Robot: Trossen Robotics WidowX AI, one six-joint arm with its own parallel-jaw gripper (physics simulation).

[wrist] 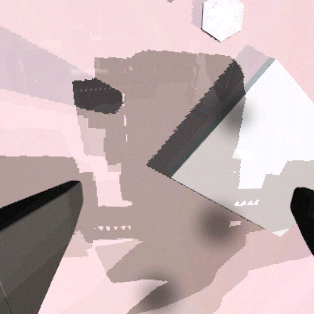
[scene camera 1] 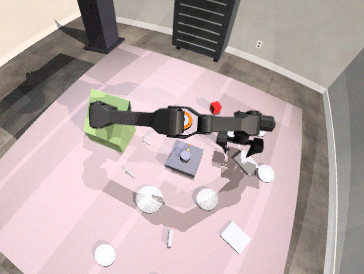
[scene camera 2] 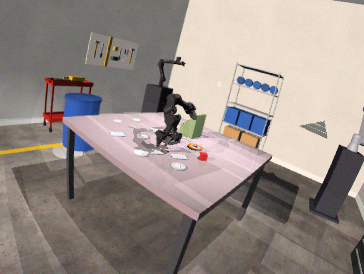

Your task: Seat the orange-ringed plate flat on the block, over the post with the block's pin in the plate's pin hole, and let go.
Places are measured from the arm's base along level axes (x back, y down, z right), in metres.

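Where they show: gripper, fingertip midpoint: (wrist: 189,194) (scene camera 1: 236,155) (scene camera 2: 161,146); arm's base, origin of the base link: (scene camera 1: 108,113) (scene camera 2: 194,118).
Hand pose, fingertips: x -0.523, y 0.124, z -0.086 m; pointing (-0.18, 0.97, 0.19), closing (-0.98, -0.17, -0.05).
Observation:
Each offset is from my fingertips to the top centre of the thing. "spot": to the spot under its first point.
The orange-ringed plate @(dy +0.014, dx +0.282, dz -0.094 m) (scene camera 1: 189,120) (scene camera 2: 190,145) lies on the table, partly under the arm in scene camera 1. The grey-blue block @(dy -0.013, dx +0.202, dz +0.085 m) (scene camera 1: 176,166) stands apart from it, with a round post @(spot: dy -0.014, dx +0.200, dz +0.091 m) (scene camera 1: 185,156) on top and small yellow-orange marks beside the post; the pin cannot be made out clearly. In scene camera 2 the arm hides the block. My gripper (scene camera 1: 237,151) (wrist: 189,194) is open and empty. It hangs above the table to the right of the block in scene camera 1, near a white slab @(dy +0.021, dx -0.059, dz +0.004 m) (wrist: 280,115). The plate and block do not show in the wrist view.
A green open box (scene camera 1: 111,107) (scene camera 2: 194,126) stands near the arm's base. A red block @(dy -0.014, dx +0.147, dz -0.228 m) (scene camera 1: 215,107) (scene camera 2: 203,156) lies near the plate. White discs @(dy +0.017, dx +0.268, dz +0.293 m) (scene camera 1: 149,199) @(dy +0.017, dx +0.064, dz +0.216 m) (scene camera 1: 207,199) @(dy +0.019, dx -0.157, dz +0.024 m) (scene camera 1: 265,173), another white slab @(dy +0.020, dx -0.081, dz +0.322 m) (scene camera 1: 235,237) and small white bars @(dy +0.012, dx +0.147, dz +0.399 m) (scene camera 1: 170,238) lie around the table.

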